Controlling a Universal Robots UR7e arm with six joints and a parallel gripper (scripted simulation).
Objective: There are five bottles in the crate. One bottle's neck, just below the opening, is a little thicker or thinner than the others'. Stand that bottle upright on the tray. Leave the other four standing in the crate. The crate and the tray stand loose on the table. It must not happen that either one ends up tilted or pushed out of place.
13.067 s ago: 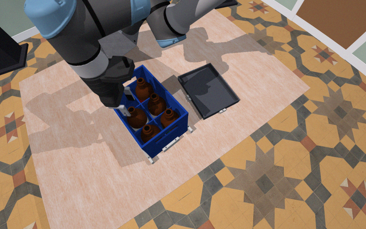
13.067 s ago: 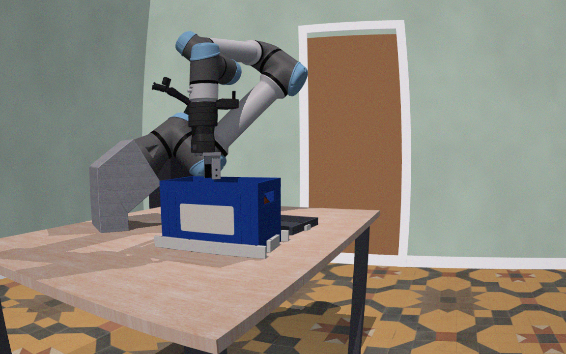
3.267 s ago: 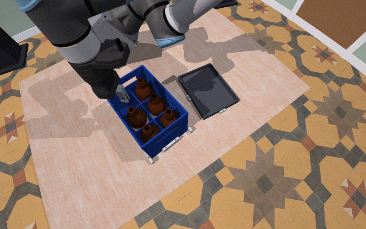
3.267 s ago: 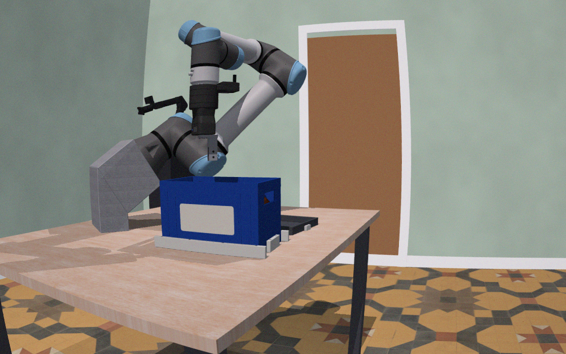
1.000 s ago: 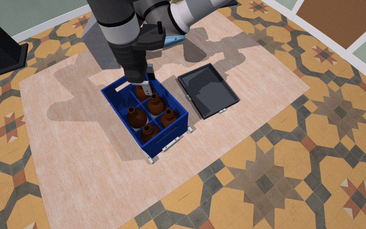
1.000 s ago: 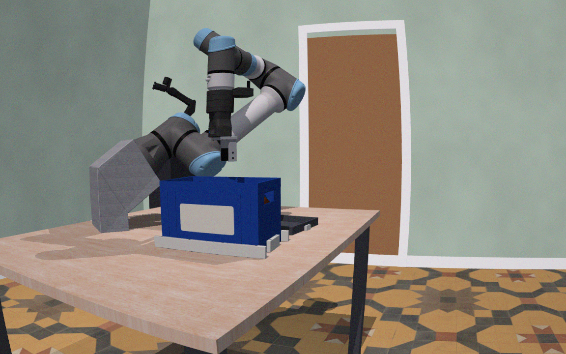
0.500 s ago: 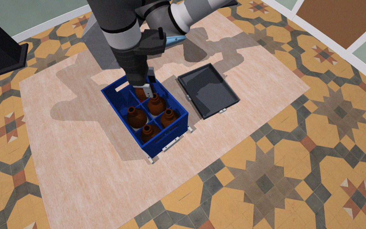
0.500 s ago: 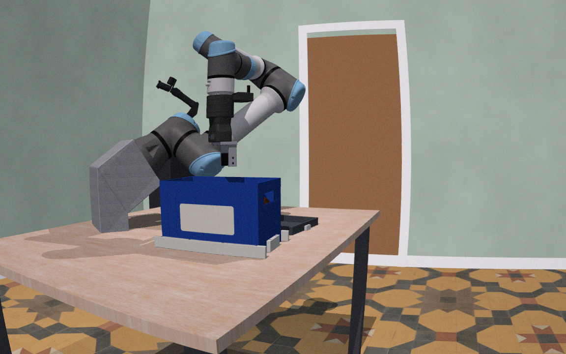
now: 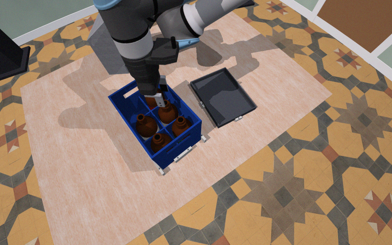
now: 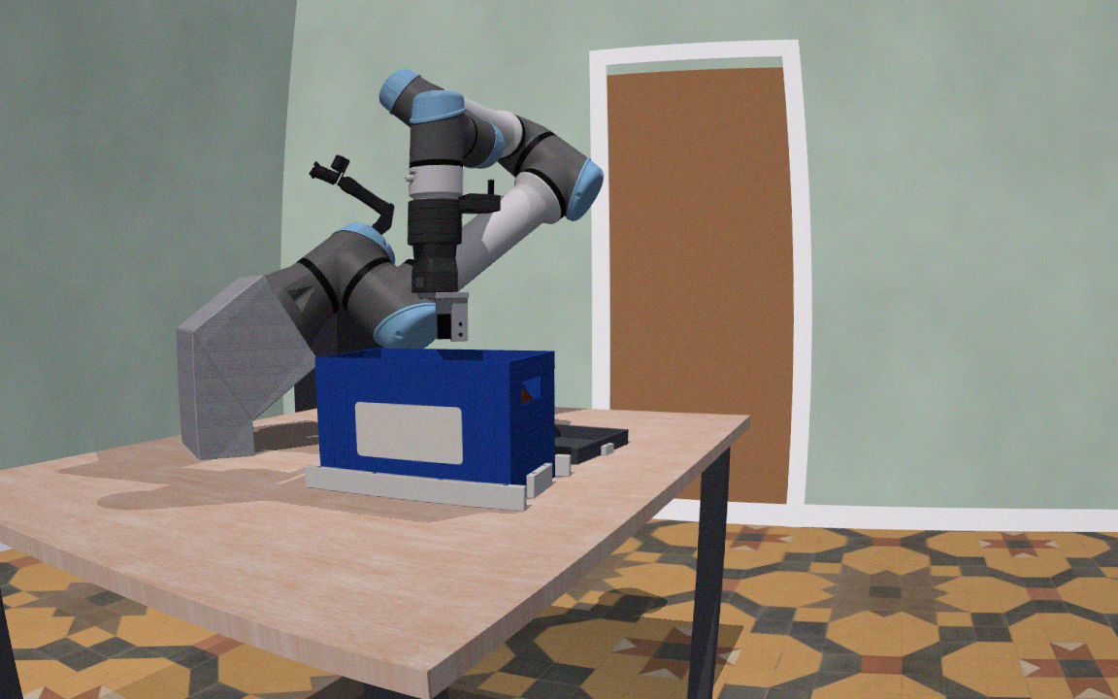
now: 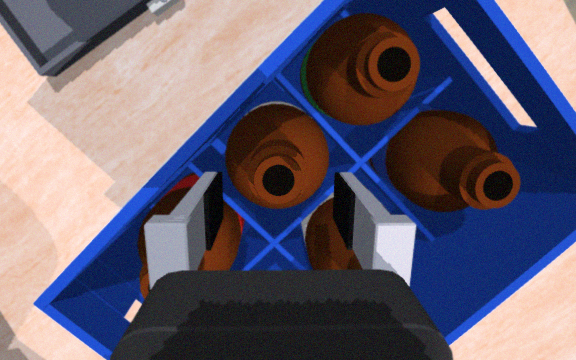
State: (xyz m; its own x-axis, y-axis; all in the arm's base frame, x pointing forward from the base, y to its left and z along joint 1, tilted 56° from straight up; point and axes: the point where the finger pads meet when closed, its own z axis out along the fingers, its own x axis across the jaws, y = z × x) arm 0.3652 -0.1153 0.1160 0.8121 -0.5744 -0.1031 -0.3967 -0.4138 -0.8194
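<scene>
My hand is 10 mm short of the blue crate, 40 mm to the left of it and 120 mm above it. Also, from my hand: glass bottle 90 mm behind, 30 mm to the right, 120 mm below; then dark tray 50 mm behind, 250 mm to the left, 200 mm below.
</scene>
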